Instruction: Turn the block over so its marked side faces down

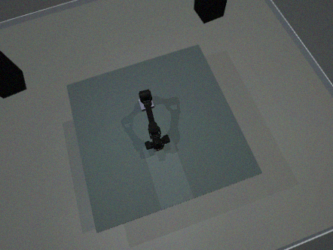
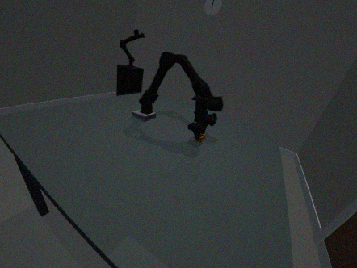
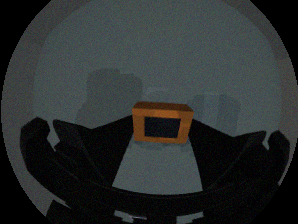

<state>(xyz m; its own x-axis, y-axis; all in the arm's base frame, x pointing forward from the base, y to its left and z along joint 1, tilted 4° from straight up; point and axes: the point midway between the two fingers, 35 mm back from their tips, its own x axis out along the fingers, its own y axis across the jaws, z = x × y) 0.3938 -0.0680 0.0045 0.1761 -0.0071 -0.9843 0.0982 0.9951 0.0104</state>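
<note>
Now: the orange block 1 cm above my gripper tip.
</note>
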